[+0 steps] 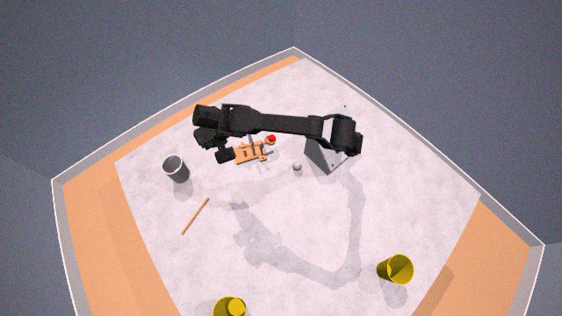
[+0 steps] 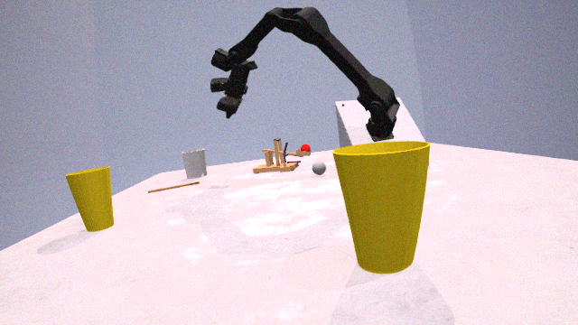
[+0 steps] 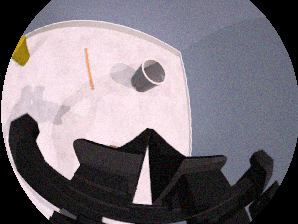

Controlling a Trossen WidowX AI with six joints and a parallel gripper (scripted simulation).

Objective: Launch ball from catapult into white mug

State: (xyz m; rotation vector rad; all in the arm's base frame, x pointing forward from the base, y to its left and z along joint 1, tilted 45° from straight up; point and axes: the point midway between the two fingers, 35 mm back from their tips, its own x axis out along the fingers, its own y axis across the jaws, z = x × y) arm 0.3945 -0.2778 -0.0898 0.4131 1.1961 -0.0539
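The red ball is 24 cm behind my gripper tip, 6 cm to the left of it and 14 cm below it. Round my gripper tip: white mug 16 cm ahead, 10 cm to the right, 17 cm below; then thin wooden stick 20 cm ahead, 10 cm to the left, 19 cm below; then wooden catapult 17 cm behind, 5 cm to the left, 15 cm below.
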